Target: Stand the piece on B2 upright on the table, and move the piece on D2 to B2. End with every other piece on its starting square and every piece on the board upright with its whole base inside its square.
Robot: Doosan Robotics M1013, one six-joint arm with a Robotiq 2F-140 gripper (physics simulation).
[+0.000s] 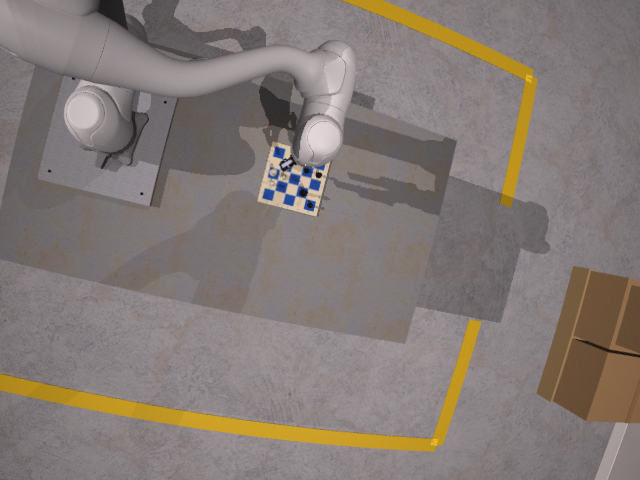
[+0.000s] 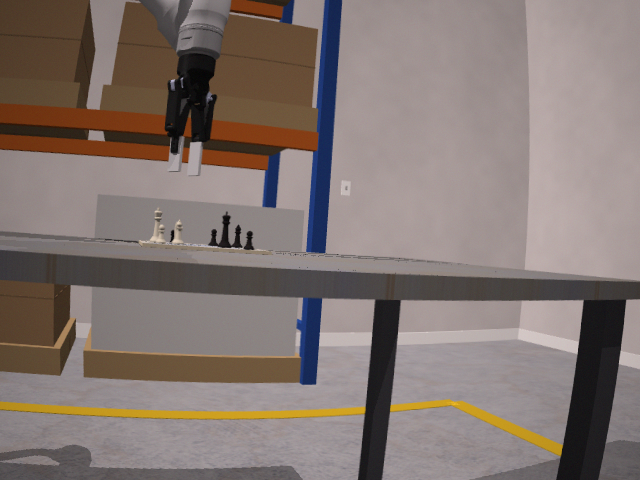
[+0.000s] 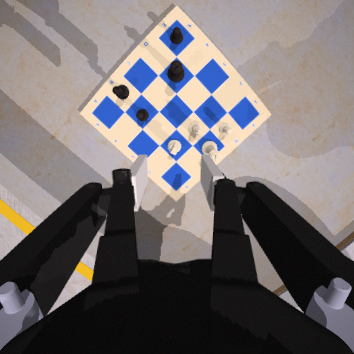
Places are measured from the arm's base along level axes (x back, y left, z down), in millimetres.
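Pixels of known places: gripper, fingertip midpoint: [image 2: 184,173] [image 3: 173,167].
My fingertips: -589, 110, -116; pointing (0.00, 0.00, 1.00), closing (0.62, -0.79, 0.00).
Observation:
Ahead of a thing's pixels: the offset from my fingertips to its top centre, as dx, dy, dz. Level surfaces: height alone.
My gripper [image 1: 286,163] [image 2: 184,172] [image 3: 173,167] is partly open and empty, high above the board's A1–B2 corner. A white piece {+2, +1, +93} [image 3: 174,146] stands on B2, seen from almost straight above, and appears upright. D2 [image 3: 210,111] is a bare blue square. The board [image 1: 262,198] [image 2: 263,252] [image 3: 265,113] also bears a white king {+41, -42, +69} [image 2: 157,224] [image 3: 209,148] on C1, a white piece {+0, -43, +89} [image 3: 194,129] on C2 and a white pawn {+30, -80, +101} [image 3: 225,129] on D1. A small black piece {+16, +156, +107} [image 2: 172,236] shows partly hidden behind the white ones; its exact place cannot be told.
Black pieces stand on B4 {-67, +10, +101} [image 3: 142,115], B5 {-114, +11, +89} [image 3: 121,91], D4 {-84, -69, +69} [image 3: 175,72] and E5 {-124, -102, +101} [image 3: 176,36]. The board lies on the grey table {dz +139} [image 1: 330,279] [image 2: 361,273]. The arm's base plate [image 1: 103,178] is at the left. A shelf rack [image 2: 323,155] stands behind the table.

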